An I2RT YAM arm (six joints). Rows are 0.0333 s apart.
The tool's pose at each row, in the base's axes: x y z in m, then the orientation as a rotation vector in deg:
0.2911, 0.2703, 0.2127, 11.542, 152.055, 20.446
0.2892, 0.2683, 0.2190, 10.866, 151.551, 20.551
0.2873, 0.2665, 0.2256, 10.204, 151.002, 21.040
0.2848, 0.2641, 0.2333, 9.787, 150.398, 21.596
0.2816, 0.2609, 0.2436, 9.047, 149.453, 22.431
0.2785, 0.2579, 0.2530, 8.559, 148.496, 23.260
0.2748, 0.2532, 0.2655, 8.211, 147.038, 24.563
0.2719, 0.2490, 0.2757, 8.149, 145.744, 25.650
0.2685, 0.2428, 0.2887, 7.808, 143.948, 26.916
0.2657, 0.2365, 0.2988, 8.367, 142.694, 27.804
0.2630, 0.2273, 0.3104, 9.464, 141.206, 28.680
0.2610, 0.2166, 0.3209, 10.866, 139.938, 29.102
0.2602, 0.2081, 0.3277, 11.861, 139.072, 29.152
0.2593, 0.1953, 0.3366, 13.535, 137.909, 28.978
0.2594, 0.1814, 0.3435, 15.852, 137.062, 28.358
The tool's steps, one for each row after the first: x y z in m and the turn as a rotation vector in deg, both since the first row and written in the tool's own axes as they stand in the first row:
-0.0013, -0.0003, -0.0067, -0.266, -0.454, -0.488
-0.0028, -0.0003, -0.0137, -0.803, -0.887, -0.902
-0.0042, -0.0006, -0.0220, -1.356, -1.368, -1.134
-0.0063, -0.0010, -0.0331, -2.217, -2.116, -1.566
-0.0081, -0.0015, -0.0432, -3.038, -2.881, -1.821
-0.0109, -0.0028, -0.0567, -4.258, -4.047, -1.918
-0.0135, -0.0042, -0.0678, -5.260, -5.097, -1.836
-0.0171, -0.0067, -0.0819, -6.536, -6.576, -1.949
-0.0201, -0.0101, -0.0933, -7.299, -7.640, -1.442
-0.0243, -0.0158, -0.1065, -8.008, -8.951, -0.547
-0.0291, -0.0233, -0.1188, -8.300, -10.147, 0.510
-0.0329, -0.0295, -0.1269, -8.323, -11.010, 1.220
-0.0383, -0.0393, -0.1377, -8.117, -12.222, 2.391
-0.0441, -0.0507, -0.1467, -7.406, -13.216, 3.980

